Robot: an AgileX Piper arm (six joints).
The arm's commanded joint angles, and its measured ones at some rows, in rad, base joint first. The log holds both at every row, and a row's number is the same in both.
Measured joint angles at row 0:
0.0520, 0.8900, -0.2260, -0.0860, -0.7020, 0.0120
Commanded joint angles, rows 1 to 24:
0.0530, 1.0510, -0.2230, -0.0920, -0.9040, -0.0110
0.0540, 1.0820, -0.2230, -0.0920, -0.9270, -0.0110
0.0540, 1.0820, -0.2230, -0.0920, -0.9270, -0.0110
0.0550, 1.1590, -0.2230, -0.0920, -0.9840, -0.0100
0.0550, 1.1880, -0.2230, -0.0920, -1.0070, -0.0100
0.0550, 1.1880, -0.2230, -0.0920, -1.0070, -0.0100
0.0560, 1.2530, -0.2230, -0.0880, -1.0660, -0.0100
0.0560, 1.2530, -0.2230, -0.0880, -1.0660, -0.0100
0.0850, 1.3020, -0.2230, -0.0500, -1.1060, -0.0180
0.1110, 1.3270, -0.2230, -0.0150, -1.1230, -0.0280
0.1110, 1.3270, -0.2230, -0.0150, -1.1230, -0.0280
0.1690, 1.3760, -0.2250, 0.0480, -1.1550, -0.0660
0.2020, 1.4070, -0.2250, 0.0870, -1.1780, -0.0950
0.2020, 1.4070, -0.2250, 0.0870, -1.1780, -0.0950
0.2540, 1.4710, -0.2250, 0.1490, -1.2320, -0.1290
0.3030, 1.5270, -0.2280, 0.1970, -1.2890, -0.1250
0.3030, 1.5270, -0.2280, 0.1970, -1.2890, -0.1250
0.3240, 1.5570, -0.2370, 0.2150, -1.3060, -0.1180
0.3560, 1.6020, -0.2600, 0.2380, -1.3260, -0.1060
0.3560, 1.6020, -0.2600, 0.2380, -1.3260, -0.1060
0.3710, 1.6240, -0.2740, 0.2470, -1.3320, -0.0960
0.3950, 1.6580, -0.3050, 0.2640, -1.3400, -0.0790
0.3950, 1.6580, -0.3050, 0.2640, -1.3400, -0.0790
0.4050, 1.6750, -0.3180, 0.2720, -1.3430, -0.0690
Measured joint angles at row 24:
0.3890, 1.6560, -0.2920, 0.2580, -1.2020, -0.0840
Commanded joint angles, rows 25 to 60:
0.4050, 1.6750, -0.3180, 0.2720, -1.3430, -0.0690
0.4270, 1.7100, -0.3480, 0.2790, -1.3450, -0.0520
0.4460, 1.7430, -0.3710, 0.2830, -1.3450, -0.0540
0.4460, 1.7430, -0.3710, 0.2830, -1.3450, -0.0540
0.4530, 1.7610, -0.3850, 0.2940, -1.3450, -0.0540
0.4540, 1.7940, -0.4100, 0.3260, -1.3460, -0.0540
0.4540, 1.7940, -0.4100, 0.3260, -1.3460, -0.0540
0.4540, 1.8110, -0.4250, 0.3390, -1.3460, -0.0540
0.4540, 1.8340, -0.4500, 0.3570, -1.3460, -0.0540
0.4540, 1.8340, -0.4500, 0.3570, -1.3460, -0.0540
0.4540, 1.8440, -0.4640, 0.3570, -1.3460, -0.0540
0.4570, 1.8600, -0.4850, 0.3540, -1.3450, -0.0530
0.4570, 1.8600, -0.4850, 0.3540, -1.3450, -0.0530
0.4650, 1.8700, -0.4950, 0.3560, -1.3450, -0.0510
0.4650, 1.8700, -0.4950, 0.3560, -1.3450, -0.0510
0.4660, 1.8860, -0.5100, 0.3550, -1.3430, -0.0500
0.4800, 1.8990, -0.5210, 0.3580, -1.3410, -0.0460
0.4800, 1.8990, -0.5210, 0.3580, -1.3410, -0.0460
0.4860, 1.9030, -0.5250, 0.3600, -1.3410, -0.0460
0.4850, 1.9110, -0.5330, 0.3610, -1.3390, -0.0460
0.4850, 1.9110, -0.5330, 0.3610, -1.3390, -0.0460
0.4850, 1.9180, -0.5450, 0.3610, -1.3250, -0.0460
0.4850, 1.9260, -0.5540, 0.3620, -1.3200, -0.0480
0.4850, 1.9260, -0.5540, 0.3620, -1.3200, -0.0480
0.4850, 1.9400, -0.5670, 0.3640, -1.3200, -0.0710
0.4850, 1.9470, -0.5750, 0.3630, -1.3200, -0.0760
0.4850, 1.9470, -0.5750, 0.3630, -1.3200, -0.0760
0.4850, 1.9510, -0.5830, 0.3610, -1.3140, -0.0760
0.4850, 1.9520, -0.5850, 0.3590, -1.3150, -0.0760
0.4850, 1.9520, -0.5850, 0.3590, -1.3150, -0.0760
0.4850, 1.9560, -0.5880, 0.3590, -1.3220, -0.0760
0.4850, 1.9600, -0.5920, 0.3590, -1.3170, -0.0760
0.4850, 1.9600, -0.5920, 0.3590, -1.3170, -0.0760
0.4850, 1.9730, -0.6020, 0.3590, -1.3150, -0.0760
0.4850, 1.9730, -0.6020, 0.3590, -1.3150, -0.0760
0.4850, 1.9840, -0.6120, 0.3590, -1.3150, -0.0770
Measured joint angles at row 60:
0.4830, 1.9730, -0.5940, 0.3630, -1.2080, -0.0620
